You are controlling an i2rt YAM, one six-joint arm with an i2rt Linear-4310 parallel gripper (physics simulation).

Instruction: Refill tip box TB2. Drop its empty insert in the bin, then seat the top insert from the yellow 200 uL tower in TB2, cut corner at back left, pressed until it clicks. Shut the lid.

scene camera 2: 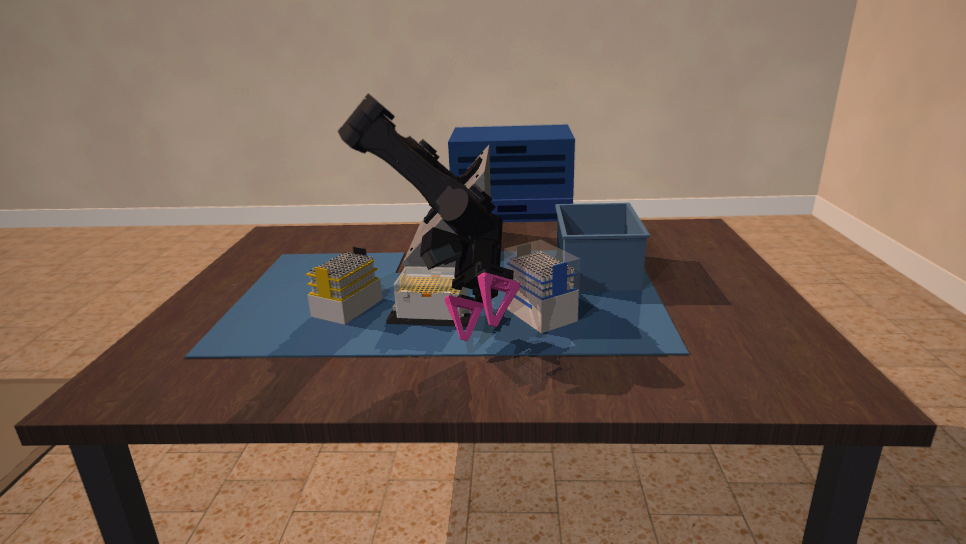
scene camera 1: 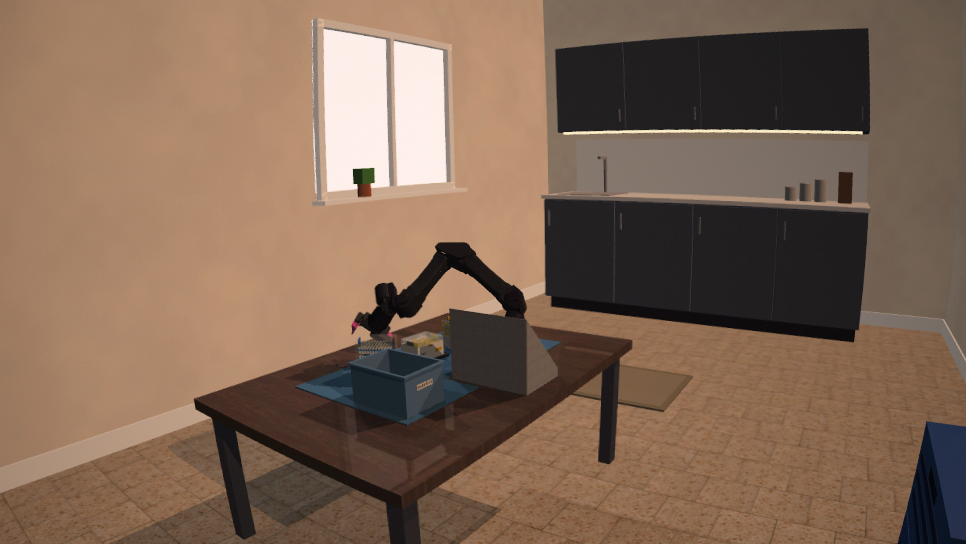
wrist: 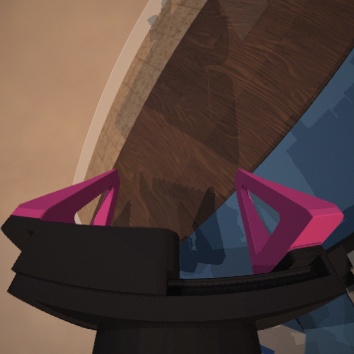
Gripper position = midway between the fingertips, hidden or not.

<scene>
My gripper [scene camera 2: 478,333] is open, with nothing in its grasp. Also in view: a blue-banded tip tower [scene camera 2: 548,298]. I also see a blue bin [scene camera 1: 404,384] and a tip box TB2 [scene camera 2: 420,293].
My gripper also shows in the wrist view [wrist: 176,175]. The tip box TB2 shows as well in scene camera 1 [scene camera 1: 428,344].
</scene>
